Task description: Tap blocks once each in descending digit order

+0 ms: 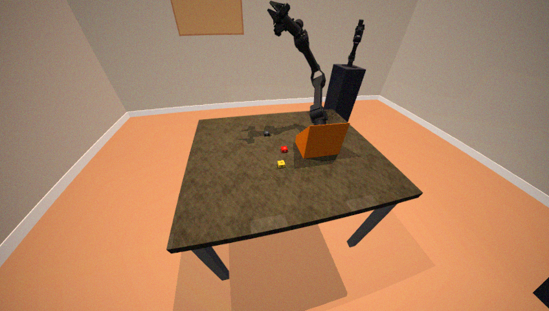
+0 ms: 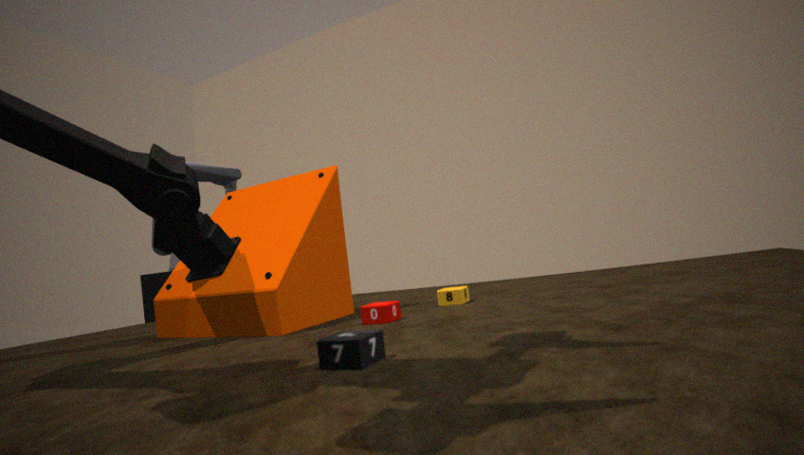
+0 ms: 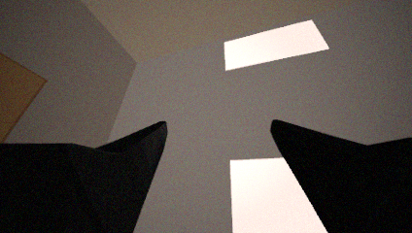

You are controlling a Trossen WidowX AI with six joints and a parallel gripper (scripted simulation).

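The yellow block marked 8 is 50 mm ahead of my gripper tip, 520 mm to the left of it and 650 mm below it. From my gripper tip the other things lie so: dark block marked 7: 60 mm ahead, 230 mm to the left, 650 mm below; red block marked 0: 410 mm to the left, 650 mm below.
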